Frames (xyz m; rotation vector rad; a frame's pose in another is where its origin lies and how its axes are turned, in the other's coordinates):
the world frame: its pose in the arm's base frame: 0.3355 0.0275 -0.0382 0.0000 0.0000 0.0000
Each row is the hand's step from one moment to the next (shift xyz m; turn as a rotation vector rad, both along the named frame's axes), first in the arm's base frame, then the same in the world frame.
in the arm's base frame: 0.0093 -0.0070 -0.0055 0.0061 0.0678 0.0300
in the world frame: 0.0093 -0.0070 -0.0055 0.0061 0.0678 0.0300
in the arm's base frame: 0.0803 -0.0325 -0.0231 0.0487 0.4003 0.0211
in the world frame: 0.0803 -0.0325 -0.0231 0.0487 0.4003 0.0211
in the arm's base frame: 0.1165 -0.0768 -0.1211 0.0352 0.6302 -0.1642
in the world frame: 0.1165 -0.0768 -0.1211 0.0352 0.6302 -0.1642
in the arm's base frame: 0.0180 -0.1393 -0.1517 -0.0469 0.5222 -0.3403
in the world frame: 0.0180 -0.1393 -0.1517 -0.0469 0.5222 -0.3403
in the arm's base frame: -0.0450 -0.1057 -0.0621 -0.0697 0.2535 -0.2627
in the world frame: -0.0450 -0.1057 -0.0621 -0.0697 0.2535 -0.2627
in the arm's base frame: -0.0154 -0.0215 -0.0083 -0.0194 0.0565 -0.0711
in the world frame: -0.0154 -0.0215 -0.0083 -0.0194 0.0565 -0.0711
